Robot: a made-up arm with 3 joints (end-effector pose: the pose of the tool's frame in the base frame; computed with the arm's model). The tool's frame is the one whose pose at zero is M.
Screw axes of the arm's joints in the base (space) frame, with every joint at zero. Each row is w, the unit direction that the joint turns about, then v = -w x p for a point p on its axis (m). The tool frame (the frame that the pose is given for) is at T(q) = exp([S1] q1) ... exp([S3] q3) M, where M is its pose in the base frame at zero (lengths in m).
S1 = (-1, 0, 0, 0.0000, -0.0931, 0.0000)
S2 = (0, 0, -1, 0.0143, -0.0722, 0.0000)
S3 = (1, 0, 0, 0.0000, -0.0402, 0.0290)
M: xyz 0.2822 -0.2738 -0.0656 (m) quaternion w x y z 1 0 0 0
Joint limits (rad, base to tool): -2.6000..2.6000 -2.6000..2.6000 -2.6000..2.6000
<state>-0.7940 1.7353 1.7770</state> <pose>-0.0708 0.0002 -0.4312 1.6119 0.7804 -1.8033</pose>
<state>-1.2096 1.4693 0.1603</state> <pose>-0.2873 0.0460 -0.3438 0.4223 1.1962 -1.2902</pose>
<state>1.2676 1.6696 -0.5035</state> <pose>-0.3474 -0.1382 0.4094 -0.1981 -1.2524 -1.8913</pose>
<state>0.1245 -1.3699 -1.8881</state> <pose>-0.0383 0.3511 0.1572 -1.9131 0.1220 1.3684</pose>
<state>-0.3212 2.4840 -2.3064</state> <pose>-0.2728 -0.3379 0.0494 -2.5639 0.1942 -2.5092</pose>
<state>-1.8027 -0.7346 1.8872</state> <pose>0.1334 0.2825 0.4545 -2.5171 -0.7107 -0.2047</pose>
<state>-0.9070 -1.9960 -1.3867</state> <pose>-0.1414 0.1307 0.4269 -1.8720 -0.8002 2.2046</pose>
